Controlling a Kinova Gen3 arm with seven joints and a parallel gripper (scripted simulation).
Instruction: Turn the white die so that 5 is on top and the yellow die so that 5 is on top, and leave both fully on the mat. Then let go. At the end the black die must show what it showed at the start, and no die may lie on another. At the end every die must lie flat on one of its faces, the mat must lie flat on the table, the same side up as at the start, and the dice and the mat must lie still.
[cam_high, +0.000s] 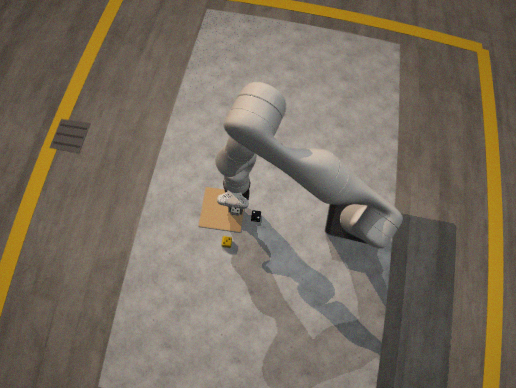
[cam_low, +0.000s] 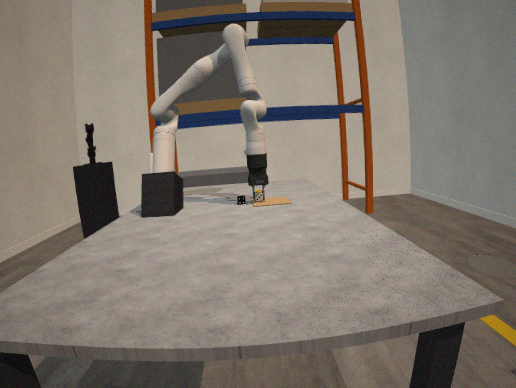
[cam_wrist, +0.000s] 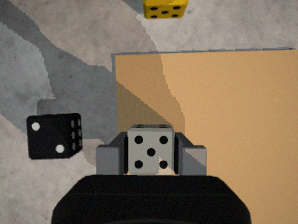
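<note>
Right now my hand is right at the white die. From my hand the other things lie so: tan mat 4 cm ahead, 3 cm below; then black die 7 cm behind, 1 cm below; then yellow die 11 cm to the left, 1 cm below.
</note>
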